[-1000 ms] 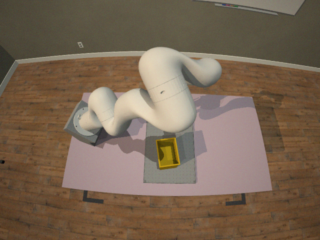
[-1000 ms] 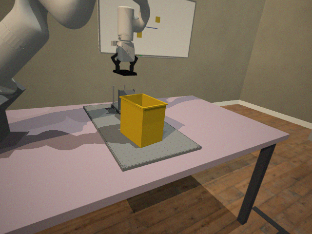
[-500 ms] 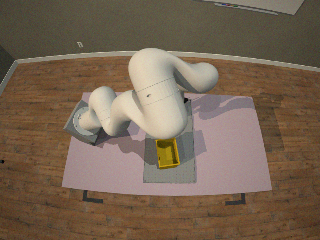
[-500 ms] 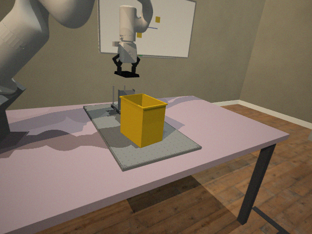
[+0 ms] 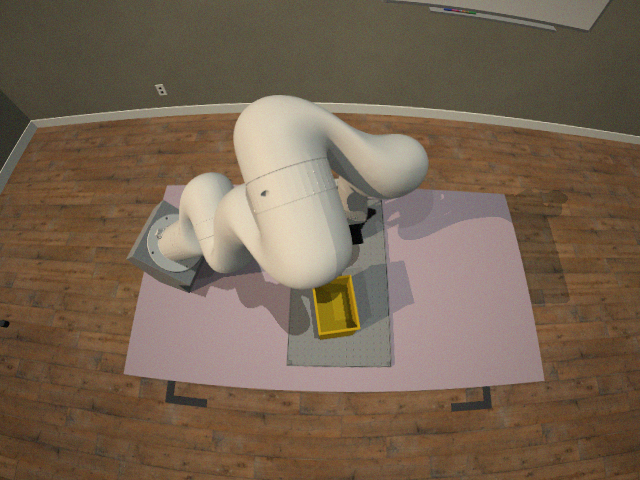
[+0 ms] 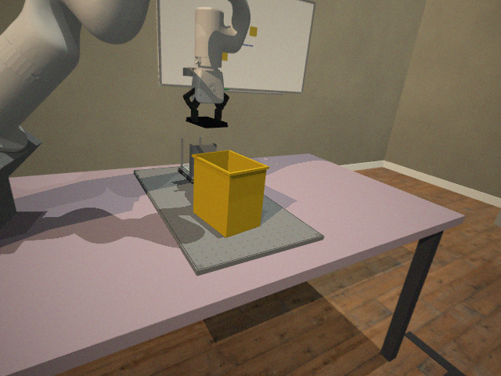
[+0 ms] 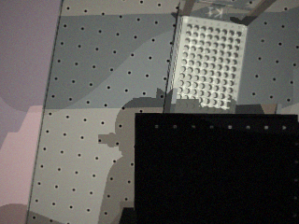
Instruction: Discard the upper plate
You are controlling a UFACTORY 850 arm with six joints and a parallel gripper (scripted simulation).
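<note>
Right now the yellow plastics bin W1 is 250 mm to the right of my hand and 160 mm below it. Round my hand: light plate 120 mm to the left, 220 mm below; then black 96-well plate 10 mm below.
</note>
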